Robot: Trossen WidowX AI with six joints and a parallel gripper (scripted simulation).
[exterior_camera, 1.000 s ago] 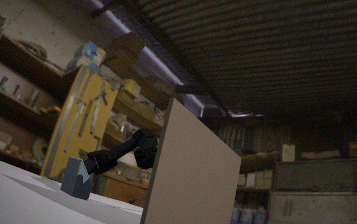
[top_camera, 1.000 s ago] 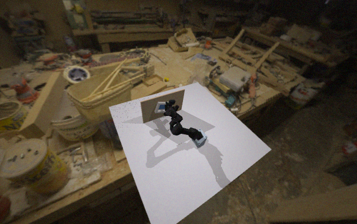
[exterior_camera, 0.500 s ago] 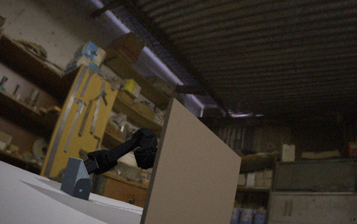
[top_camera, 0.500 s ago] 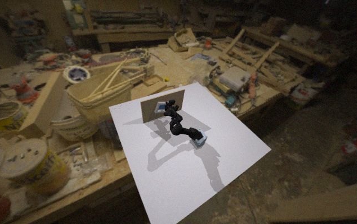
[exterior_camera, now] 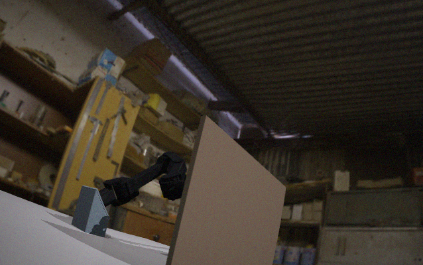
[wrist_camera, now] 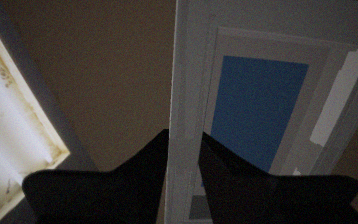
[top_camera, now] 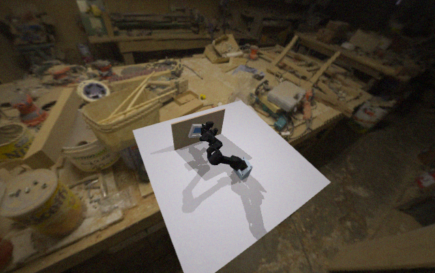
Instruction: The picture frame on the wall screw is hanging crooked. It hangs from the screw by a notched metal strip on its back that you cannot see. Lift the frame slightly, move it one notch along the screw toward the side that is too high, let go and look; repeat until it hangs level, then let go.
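Now: gripper tip 50 mm above the picture frame and 20 mm to the right of it. The rest, counted from my gripper tip: board (60 mm below, 20 mm ahead, 10 mm to the left).
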